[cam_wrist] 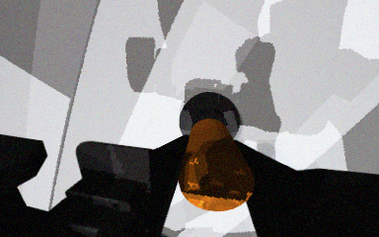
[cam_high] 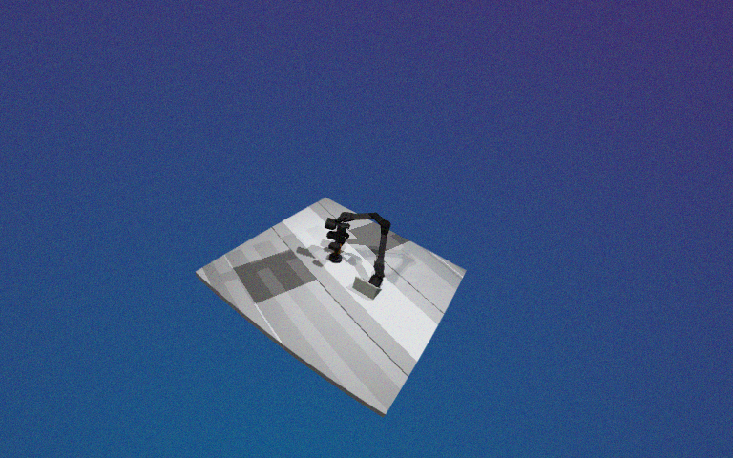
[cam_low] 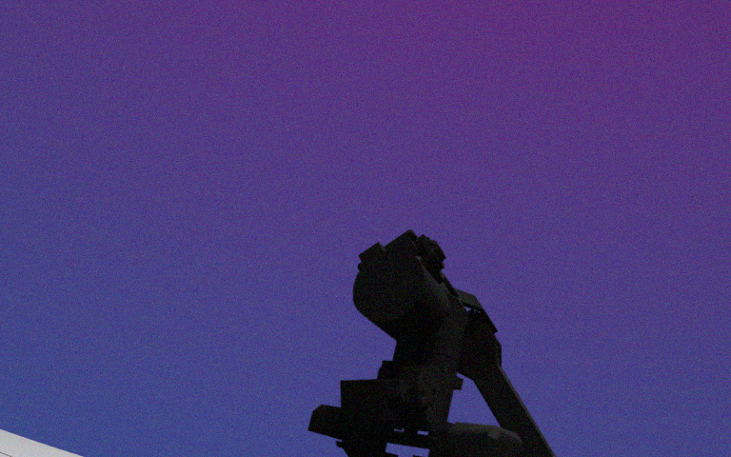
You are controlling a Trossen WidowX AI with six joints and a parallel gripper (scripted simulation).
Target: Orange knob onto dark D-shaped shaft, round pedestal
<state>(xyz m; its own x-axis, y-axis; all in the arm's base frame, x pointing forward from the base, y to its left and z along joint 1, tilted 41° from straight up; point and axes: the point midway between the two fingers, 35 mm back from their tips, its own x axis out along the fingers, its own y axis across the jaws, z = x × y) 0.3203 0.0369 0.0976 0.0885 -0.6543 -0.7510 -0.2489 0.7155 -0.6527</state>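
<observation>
My gripper tip is now 20 mm below the orange knob. The rest, counted from my gripper tip: dark round pedestal: 40 mm below.
</observation>
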